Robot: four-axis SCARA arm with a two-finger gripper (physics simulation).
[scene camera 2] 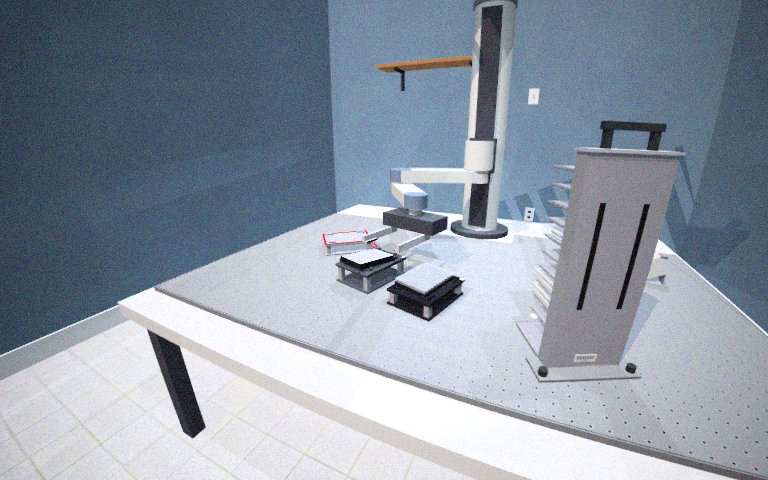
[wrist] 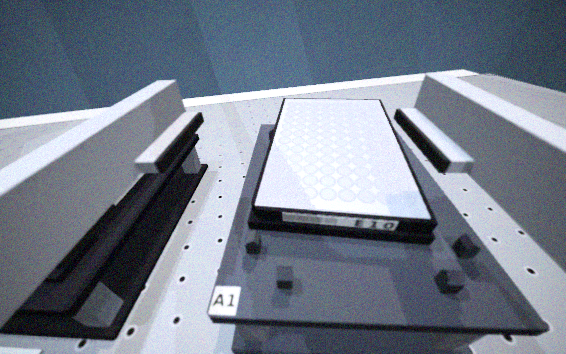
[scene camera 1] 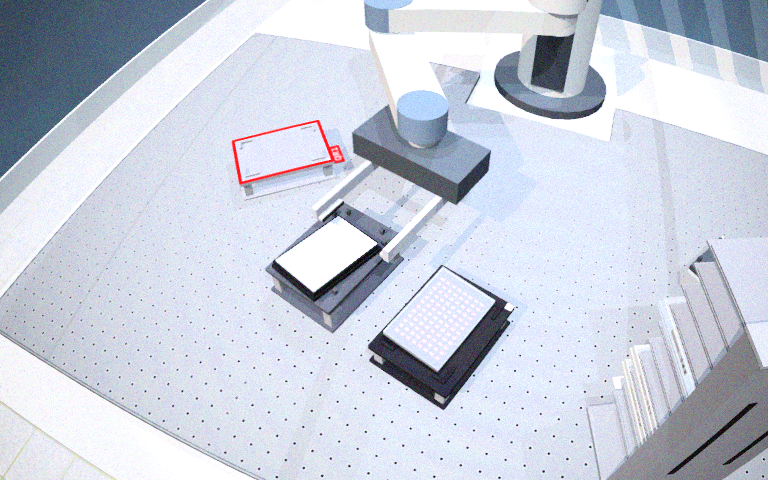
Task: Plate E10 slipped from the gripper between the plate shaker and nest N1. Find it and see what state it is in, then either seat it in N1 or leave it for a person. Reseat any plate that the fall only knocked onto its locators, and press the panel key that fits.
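Pixels of known places: gripper, fingertip midpoint: [scene camera 2: 379,244] [wrist: 296,98] [scene camera 1: 348,234]; arm's base at its link origin: [scene camera 2: 478,230] [scene camera 1: 549,85].
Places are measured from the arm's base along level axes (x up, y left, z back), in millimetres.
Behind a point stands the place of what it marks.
Note:
Plate E10 [scene camera 1: 325,255] {z -662, x 86, y -199 mm} [scene camera 2: 367,258] {z -677, x 87, y -190 mm} [wrist: 340,160] {z -633, x 83, y -195 mm}, white-topped with a black skirt, lies on the dark grey nest [scene camera 1: 391,263] {z -593, x 18, y -132 mm} [scene camera 2: 365,284] {z -725, x 36, y -171 mm} [wrist: 360,305] {z -566, x 66, y -176 mm}. It is slightly turned against the nest's edges. In the wrist view its E10 label faces the camera, and several locator pegs stand clear of its near end. My gripper [scene camera 1: 353,234] {z -642, x 118, y -172 mm} [scene camera 2: 382,244] {z -642, x 118, y -172 mm} [wrist: 296,98] {z -642, x 118, y -172 mm} is open and empty; its fingers stand on either side of the plate's line, with a gap at each side. A second plate [scene camera 1: 440,318] {z -694, x 75, y -24 mm} [scene camera 2: 425,277] {z -699, x 75, y -22 mm} lies on the black nest [scene camera 1: 410,378] {z -760, x 18, y -38 mm} [scene camera 2: 407,304] {z -744, x 18, y -49 mm}; its seating is unclear. No panel shows.
A red-edged stand [scene camera 1: 283,151] {z -460, x 52, y -386 mm} [scene camera 2: 345,237] {z -463, x 53, y -395 mm} is behind the grey nest, left of the gripper. A tall grey plate rack [scene camera 1: 696,430] {z -848, x 265, y 251 mm} [scene camera 2: 617,254] {z -818, x 231, y 320 mm} holds stacked plates at the right. The arm's column [scene camera 2: 489,113] {z -77, x 483, y 14 mm} rises at the back.

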